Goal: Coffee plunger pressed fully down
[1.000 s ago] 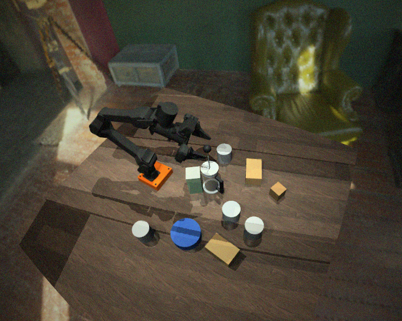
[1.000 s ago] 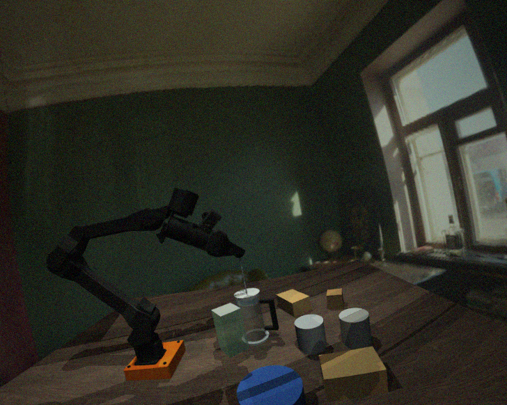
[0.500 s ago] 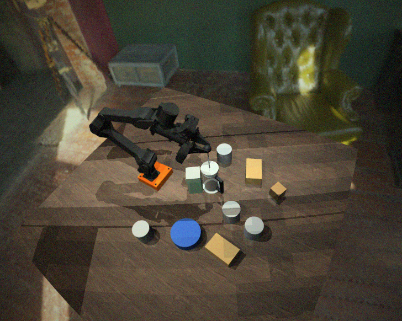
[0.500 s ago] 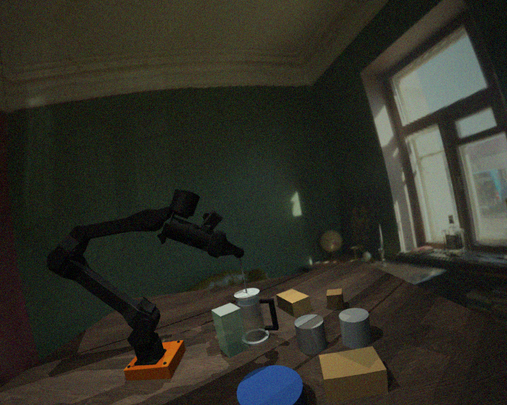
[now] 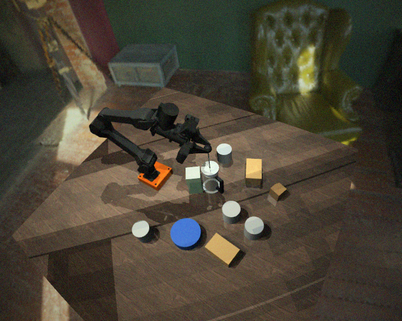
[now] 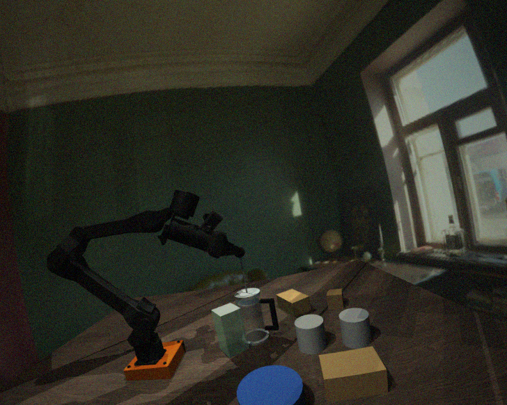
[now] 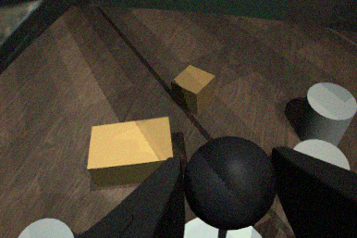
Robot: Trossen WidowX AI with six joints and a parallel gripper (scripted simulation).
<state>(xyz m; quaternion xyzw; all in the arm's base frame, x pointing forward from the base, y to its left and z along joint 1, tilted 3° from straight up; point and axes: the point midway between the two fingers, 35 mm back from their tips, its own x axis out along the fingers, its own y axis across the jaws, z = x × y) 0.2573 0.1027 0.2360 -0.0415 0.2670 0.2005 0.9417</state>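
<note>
Now: gripper tip 1 cm short of the coffee press, 1 cm to the left of it and 13 cm above it. The rest, counted from my gripper tip: pale green block 6 cm behind, 5 cm to the right, 20 cm below; then blue disc 4 cm ahead, 25 cm to the right, 24 cm below.
</note>
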